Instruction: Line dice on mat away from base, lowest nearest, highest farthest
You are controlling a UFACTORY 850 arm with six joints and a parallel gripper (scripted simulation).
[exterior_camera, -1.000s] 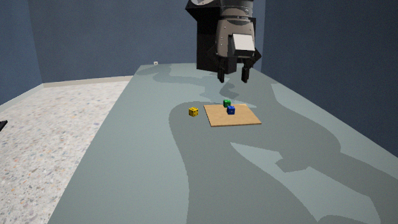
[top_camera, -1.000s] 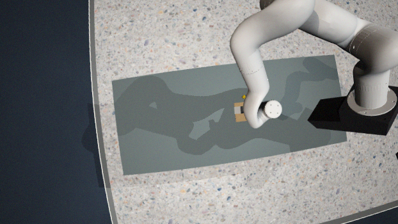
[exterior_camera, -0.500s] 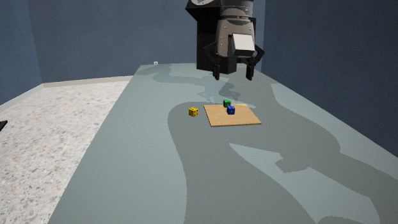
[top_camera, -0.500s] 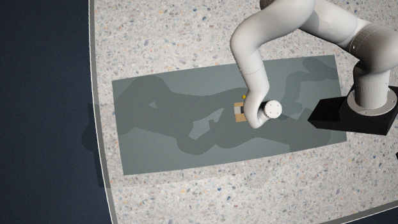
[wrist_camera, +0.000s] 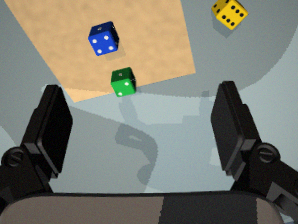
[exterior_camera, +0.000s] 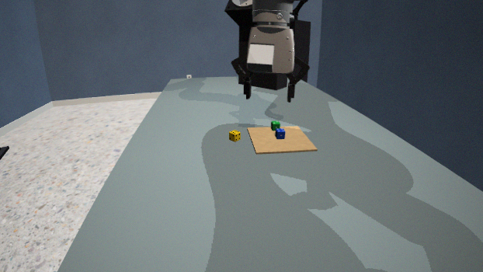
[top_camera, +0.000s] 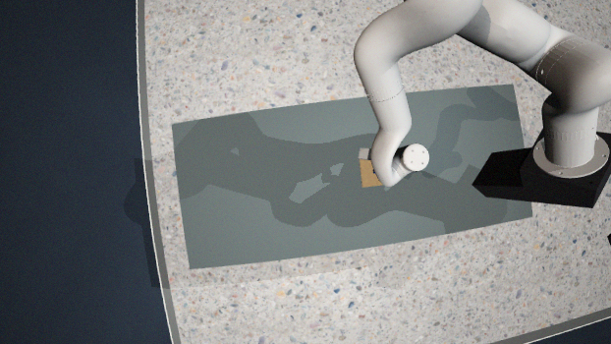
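The yellow die lies 100 mm below my hand, 70 mm to the right of it and 40 mm behind it. The rest, counted from my hand: blue die: 100 mm below, 30 mm to the left, 10 mm ahead; then tan mat: 110 mm below, 30 mm to the left, 10 mm ahead; then green die: 100 mm below, 50 mm to the left, 30 mm behind.
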